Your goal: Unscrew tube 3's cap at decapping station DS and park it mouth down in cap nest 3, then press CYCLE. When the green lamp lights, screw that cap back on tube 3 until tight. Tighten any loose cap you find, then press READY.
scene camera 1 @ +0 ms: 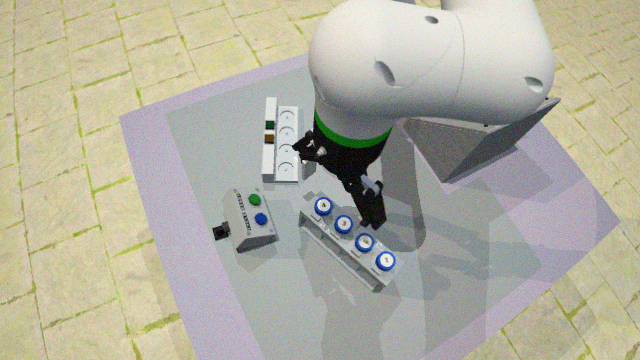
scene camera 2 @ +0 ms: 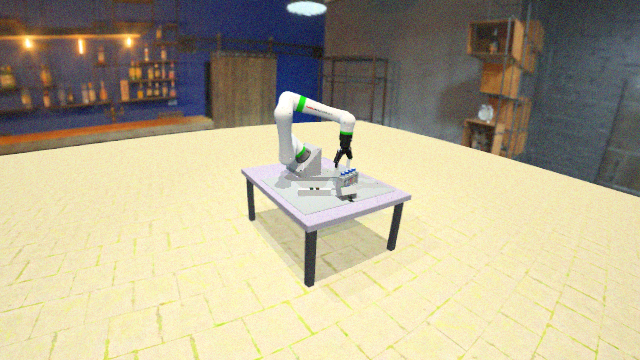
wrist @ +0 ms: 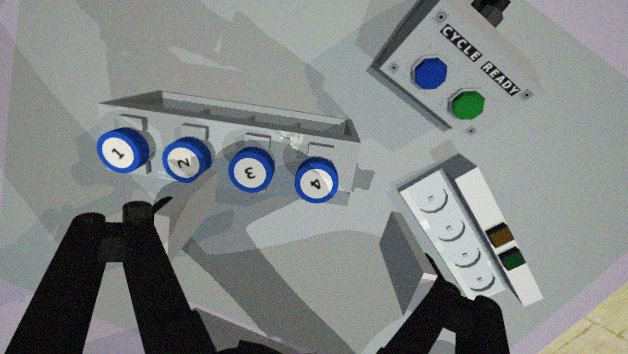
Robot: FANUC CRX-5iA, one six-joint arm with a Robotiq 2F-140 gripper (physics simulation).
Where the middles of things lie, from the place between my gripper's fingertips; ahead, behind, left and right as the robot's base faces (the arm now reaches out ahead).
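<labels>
Counted from my hand, cap 3 [wrist: 251,170] is 50 mm to the left, 10 mm behind and 20 mm below. From my hand again, cap 2 [wrist: 185,159] is 90 mm to the left, 30 mm behind and 20 mm below; cap 1 [wrist: 123,150] is 140 mm to the left, 50 mm behind and 20 mm below; cap 4 [wrist: 316,181] is 20 mm ahead and 20 mm below.
</labels>
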